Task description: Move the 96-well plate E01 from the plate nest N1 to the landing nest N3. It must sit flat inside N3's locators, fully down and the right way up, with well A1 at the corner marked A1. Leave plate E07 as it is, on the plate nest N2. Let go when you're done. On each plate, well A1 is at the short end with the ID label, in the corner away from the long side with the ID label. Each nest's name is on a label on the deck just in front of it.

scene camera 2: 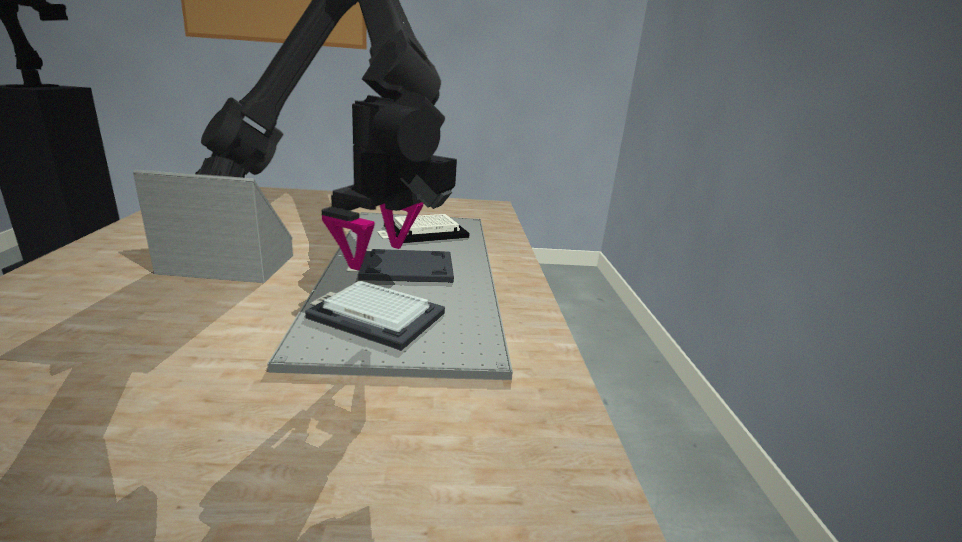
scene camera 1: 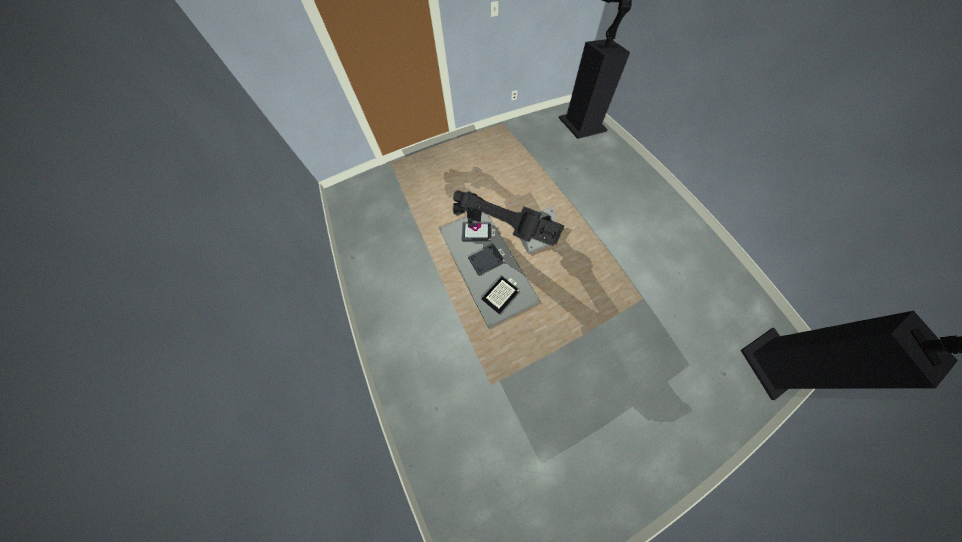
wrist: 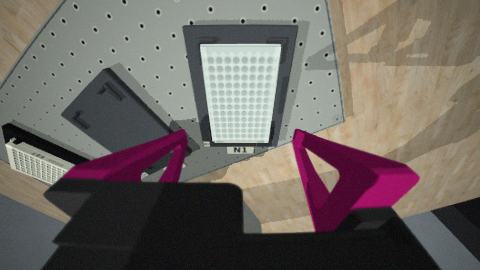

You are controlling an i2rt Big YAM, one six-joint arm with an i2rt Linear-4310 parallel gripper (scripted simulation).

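Observation:
My gripper [scene camera 2: 376, 258] can be seen here, and so can my gripper [wrist: 239, 135] from the wrist. There's a dark plate nest N1 [scene camera 2: 346, 324], and I see the dark plate nest N1 [wrist: 225, 33] too. A dark nest N3 [scene camera 2: 396, 265] is here as well, with the same dark nest N3 [wrist: 116, 125] also showing, and there's a plate nest N2 [wrist: 27, 137].

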